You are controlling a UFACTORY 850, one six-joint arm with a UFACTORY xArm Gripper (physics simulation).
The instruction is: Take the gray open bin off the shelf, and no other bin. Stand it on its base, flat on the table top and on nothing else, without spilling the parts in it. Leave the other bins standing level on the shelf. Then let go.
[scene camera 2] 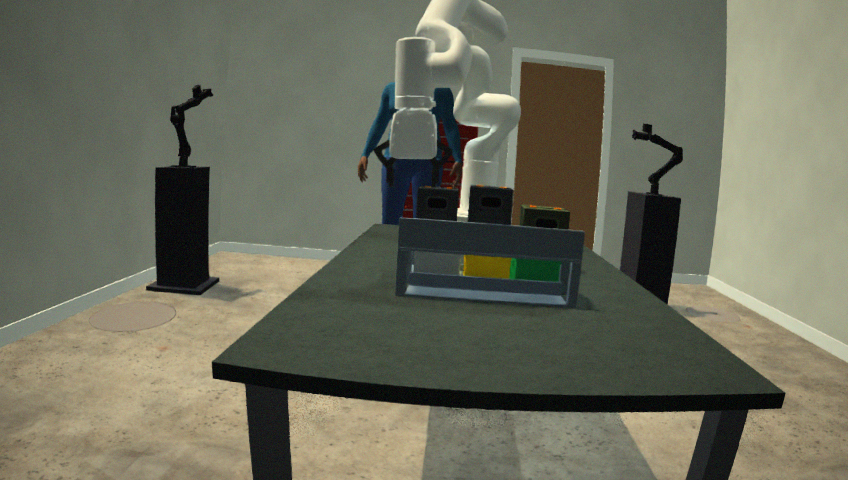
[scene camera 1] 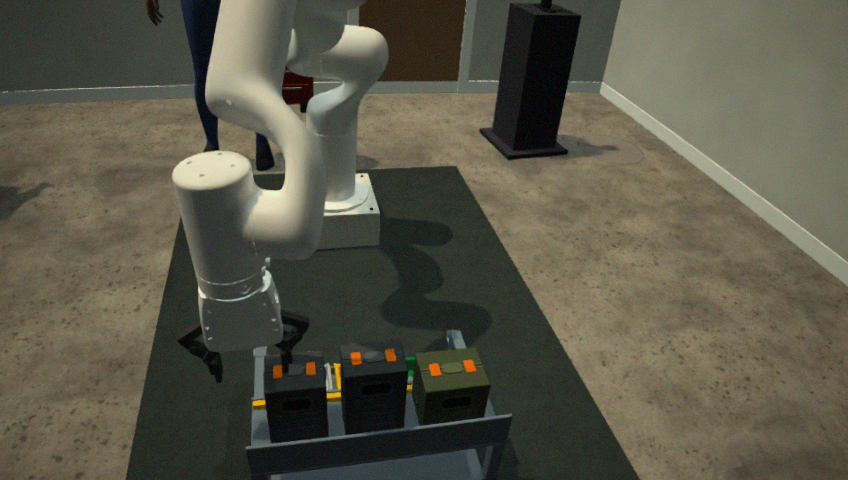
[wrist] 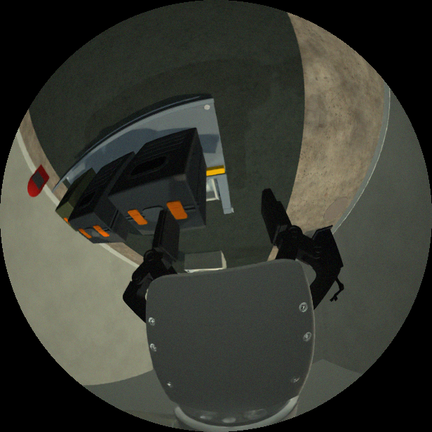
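The gray open bin (scene camera 1: 329, 377) (scene camera 2: 434, 262) (wrist: 212, 190) stands in the shelf unit (scene camera 1: 380, 447) (scene camera 2: 487, 239) (wrist: 195, 116), mostly hidden behind the left black case. A yellow bin (scene camera 1: 337, 375) (scene camera 2: 486, 267) and a green bin (scene camera 1: 410, 365) (scene camera 2: 535, 269) stand beside it in a row. Their parts cannot be made out. My gripper (scene camera 1: 252, 371) (scene camera 2: 412, 183) (wrist: 216, 208) is open and empty, pointing down above the shelf's left end. One finger overlaps the left black case's top in the scene camera 1 and wrist views; whether they touch is unclear.
On the shelf's top stand a left black case (scene camera 1: 295, 419) (scene camera 2: 437, 212) (wrist: 165, 185), a middle black case (scene camera 1: 373, 410) (scene camera 2: 490, 212) and an olive case (scene camera 1: 452, 411) (scene camera 2: 544, 218). A yellow rail (scene camera 1: 258, 403) (wrist: 215, 171) crosses the shelf. The dark table (scene camera 1: 493, 267) (scene camera 2: 476, 344) (wrist: 240, 40) extends around it.
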